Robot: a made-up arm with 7 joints. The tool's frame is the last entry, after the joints.
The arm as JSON. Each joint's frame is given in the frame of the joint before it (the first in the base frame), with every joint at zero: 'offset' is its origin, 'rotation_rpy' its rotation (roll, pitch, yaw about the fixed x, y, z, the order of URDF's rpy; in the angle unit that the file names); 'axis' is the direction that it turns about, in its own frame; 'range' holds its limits. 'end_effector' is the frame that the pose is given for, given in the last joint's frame.
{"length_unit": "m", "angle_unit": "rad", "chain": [
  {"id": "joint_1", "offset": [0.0, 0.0, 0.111], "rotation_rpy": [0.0, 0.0, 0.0], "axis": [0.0, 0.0, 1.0], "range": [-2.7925, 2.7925]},
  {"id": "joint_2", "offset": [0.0, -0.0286, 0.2], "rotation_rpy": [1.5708, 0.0, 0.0], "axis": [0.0, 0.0, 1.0], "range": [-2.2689, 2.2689]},
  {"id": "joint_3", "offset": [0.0, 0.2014, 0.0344], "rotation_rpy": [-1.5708, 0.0, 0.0], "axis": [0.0, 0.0, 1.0], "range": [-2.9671, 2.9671]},
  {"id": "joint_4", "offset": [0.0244, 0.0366, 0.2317], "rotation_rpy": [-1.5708, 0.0, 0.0], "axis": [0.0, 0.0, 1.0], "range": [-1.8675, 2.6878]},
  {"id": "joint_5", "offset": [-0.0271, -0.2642, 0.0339], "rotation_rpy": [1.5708, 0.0, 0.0], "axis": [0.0, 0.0, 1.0], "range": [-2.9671, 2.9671]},
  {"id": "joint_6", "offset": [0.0, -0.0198, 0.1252], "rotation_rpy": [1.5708, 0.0, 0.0], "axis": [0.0, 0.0, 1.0], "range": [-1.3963, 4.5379]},
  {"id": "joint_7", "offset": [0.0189, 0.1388, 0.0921], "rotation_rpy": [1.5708, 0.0, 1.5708], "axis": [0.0, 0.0, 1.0], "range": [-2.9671, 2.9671]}
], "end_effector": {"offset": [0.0, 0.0, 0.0], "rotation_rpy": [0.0, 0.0, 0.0]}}
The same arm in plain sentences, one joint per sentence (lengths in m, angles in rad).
The arm has seven revolute joints in a row. What follows holds with every joint at zero, and every direction is one of the base frame's. The first joint lies 0.111 m along +z from the base frame's origin and turns about +z, from -2.7925 to 2.7925 rad. The second joint lies 0.0286 m along -y and 0.2 m along +z from the first joint and turns about -y, from -2.2689 to 2.2689 rad. The third joint lies 0.0344 m along -y and 0.2014 m along +z from the second joint and turns about +z, from -2.9671 to 2.9671 rad. The fourth joint lies 0.0244 m along +x and 0.0366 m along +y and 0.2317 m along +z from the third joint and turns about +y, from -1.8675 to 2.6878 rad. The fifth joint lies 0.0271 m along -x and 0.0339 m along +y and 0.2642 m along +z from the fourth joint and turns about +z, from -2.9671 to 2.9671 rad. The sixth joint lies 0.0198 m along -y and 0.1252 m along +z from the fifth joint and turns about -y, from -1.3963 to 4.5379 rad. The seventh joint lies 0.0189 m along +x and 0.0921 m along -y and 0.1388 m along +z from the sixth joint and turns about +x, from -2.9671 to 2.9671 rad. The tool frame, which is the frame that the pose is given for, lies at the same point as the seventh joint; its axes are the base frame's turned by roll -3.1416, pitch -1.5708 and yaw 0 rad (as in URDF: about the fixed x, then y, then z).
